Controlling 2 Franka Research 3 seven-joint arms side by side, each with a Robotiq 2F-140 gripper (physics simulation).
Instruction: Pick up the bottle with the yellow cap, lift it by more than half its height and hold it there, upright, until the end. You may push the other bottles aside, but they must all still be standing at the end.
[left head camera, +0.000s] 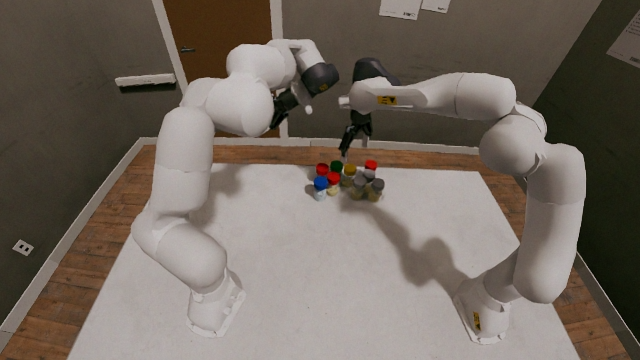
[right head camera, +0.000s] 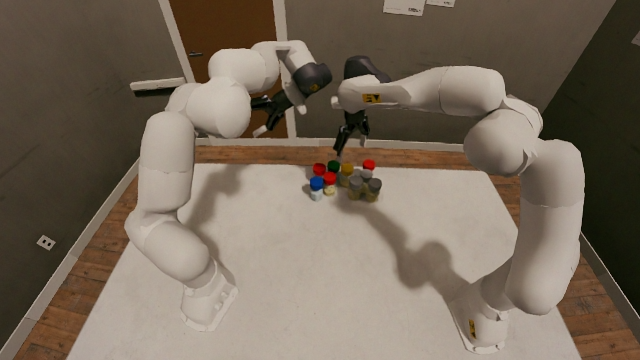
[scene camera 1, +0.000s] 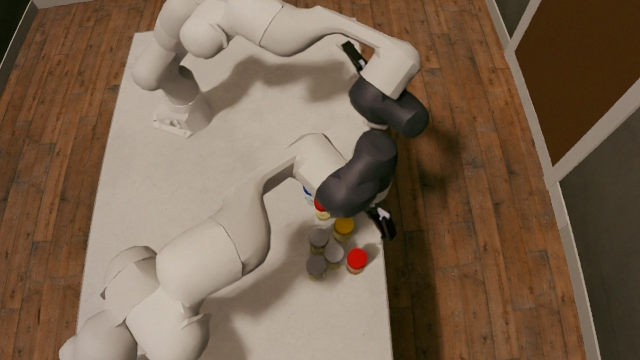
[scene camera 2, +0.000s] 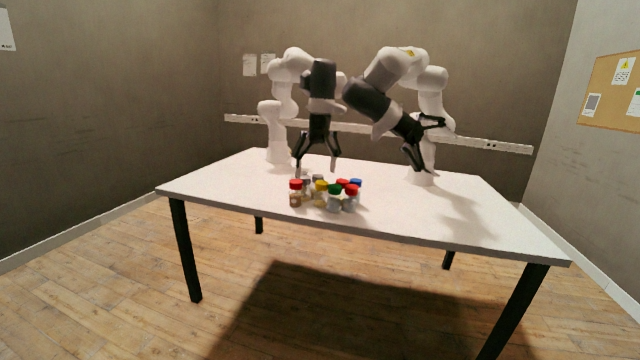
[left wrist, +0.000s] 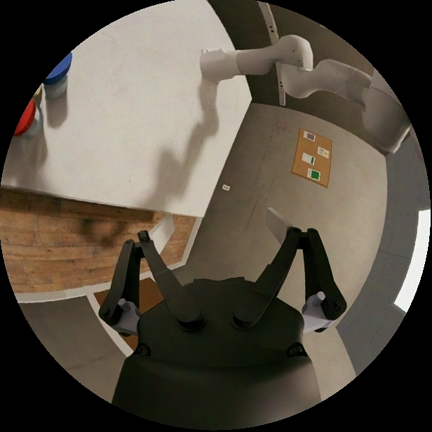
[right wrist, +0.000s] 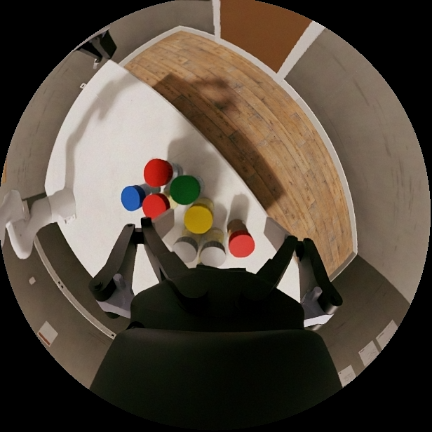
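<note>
The bottle with the yellow cap (left head camera: 349, 170) (right head camera: 346, 169) (scene camera 1: 344, 227) (scene camera 2: 321, 186) (right wrist: 198, 219) stands upright on the table among other standing bottles. My right gripper (left head camera: 355, 150) (right head camera: 351, 150) (scene camera 2: 316, 170) (right wrist: 219, 221) is open and empty, pointing down above the bottles. In the right wrist view the yellow cap shows between its spread fingertips, nearer the left one in the picture. A green-capped bottle (right wrist: 185, 189) and a red-capped one (right wrist: 155, 205) stand close beside it. My left gripper (scene camera 2: 442, 154) (left wrist: 219, 219) is open and empty, tilted out, away from the bottles.
Grey-capped bottles (left head camera: 359, 181) (left head camera: 377, 186) (left head camera: 369, 175) stand on one side of the yellow-capped one, with a red-capped bottle (scene camera 1: 357, 259) (right wrist: 241, 243) nearby. A blue-capped bottle (left head camera: 320, 184) and another red-capped bottle (right wrist: 158, 172) stand on the other side. The group is near the table's (scene camera 2: 425, 215) edge.
</note>
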